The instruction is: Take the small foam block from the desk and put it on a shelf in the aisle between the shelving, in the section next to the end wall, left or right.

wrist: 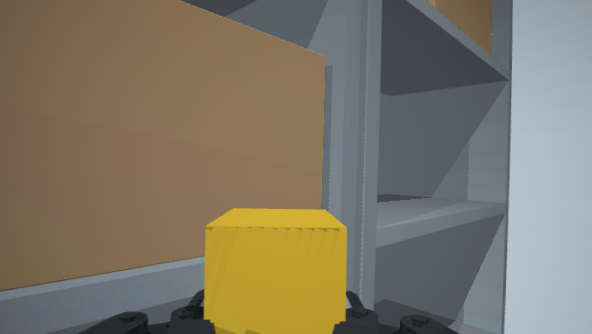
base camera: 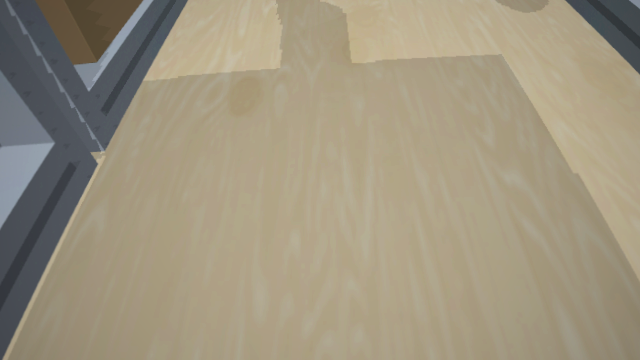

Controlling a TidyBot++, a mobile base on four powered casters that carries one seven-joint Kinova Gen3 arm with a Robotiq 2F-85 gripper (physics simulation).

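Places are measured from the arm's base along level axes (x ahead, y left, z up), in centimetres.
Where they show: gripper, between the fingertips: (wrist: pixel 277 300).
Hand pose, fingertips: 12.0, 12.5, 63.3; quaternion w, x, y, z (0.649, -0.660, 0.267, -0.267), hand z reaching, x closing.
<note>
After its pixels a point has its place, as x, y, z.
My gripper (wrist: pixel 277 300) {12.0, 12.6, 63.3} is shut on the yellow foam block (wrist: pixel 275 275) {8.4, 9.0, 66.0}, which stands upright at the bottom middle of the wrist view. The section next to the end wall shows right of the grey upright, with a middle shelf (wrist: pixel 440 220) {80.9, 31.4, 58.5} and an upper shelf (wrist: pixel 455 45) {92.1, 32.9, 101.9}. The block is in front of the upright and the cardboard box to its left, apart from the end section's shelves. The gripper and the block do not show in the base camera view.
A large cardboard box (wrist: pixel 160 150) {16.4, 34.4, 70.8} fills the left of the wrist view. The grey upright (wrist: pixel 370 150) {51.0, 31.9, 72.7} divides the sections. The pale end wall (wrist: pixel 550 150) {142.2, 18.6, 77.8} is at the right. In the base camera view, shelf frames (base camera: pixel 30 215) {34.5, 32.1, -34.3} (base camera: pixel 612 25) {70.5, -50.0, -36.9} flank the wooden floor (base camera: pixel 340 200) {38.3, -1.1, -39.7}.
</note>
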